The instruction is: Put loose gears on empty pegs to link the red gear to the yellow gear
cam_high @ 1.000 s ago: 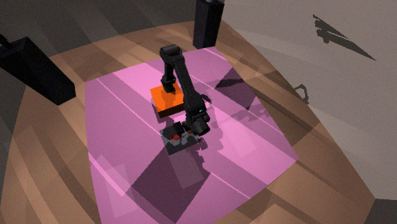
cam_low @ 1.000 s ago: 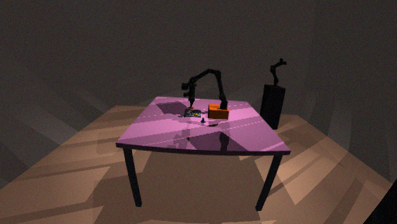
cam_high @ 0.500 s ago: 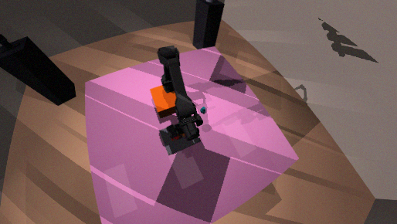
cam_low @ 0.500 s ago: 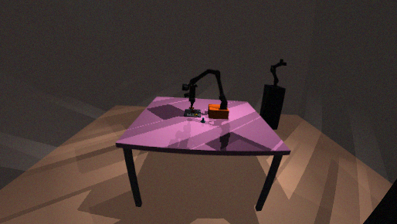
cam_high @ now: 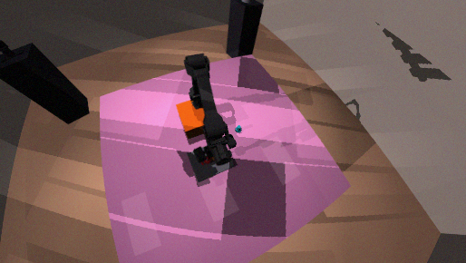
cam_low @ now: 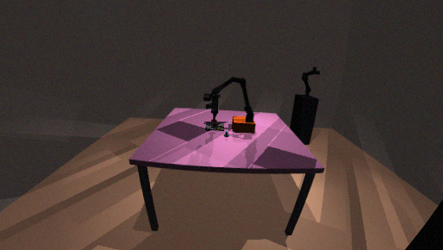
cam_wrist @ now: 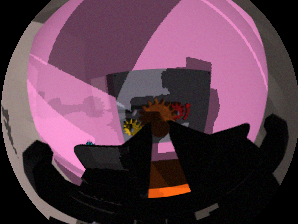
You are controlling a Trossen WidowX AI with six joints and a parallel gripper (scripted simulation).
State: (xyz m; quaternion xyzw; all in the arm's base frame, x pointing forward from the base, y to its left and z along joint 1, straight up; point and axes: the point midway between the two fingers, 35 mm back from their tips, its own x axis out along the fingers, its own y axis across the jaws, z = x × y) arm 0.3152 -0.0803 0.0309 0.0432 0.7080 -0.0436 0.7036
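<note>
Now: gripper tip 20 mm past the red gear, 40 mm to the left of it and 70 mm above it. Also, from my gripper tip: teal gear: 80 mm behind, 210 mm to the left, 70 mm below; then orange gear: 10 mm below; then yellow gear: 30 mm behind, 60 mm to the left, 70 mm below.
</note>
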